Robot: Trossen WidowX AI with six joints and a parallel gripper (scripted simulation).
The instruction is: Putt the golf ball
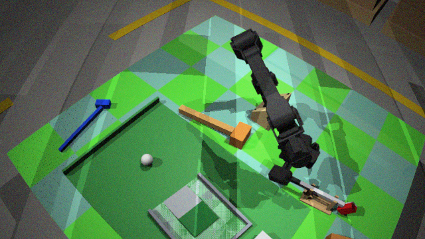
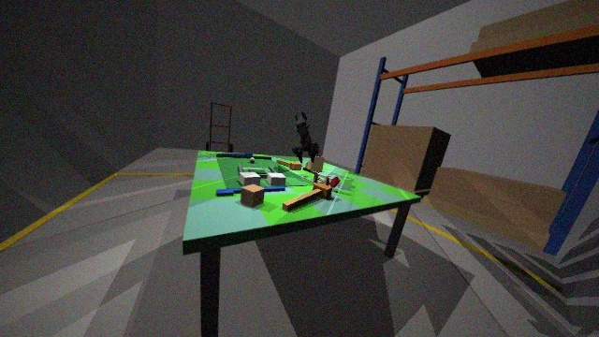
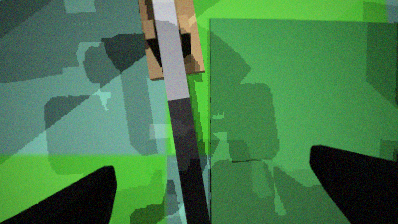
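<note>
The small wooden stand is 120 mm to the left of my gripper tip, 80 mm below it and 30 mm behind it. From my gripper tip the other things lie so: blue putter (740 mm to the right, 280 mm ahead, 90 mm below); white golf ball (430 mm to the right, 230 mm ahead, 80 mm below).
</note>
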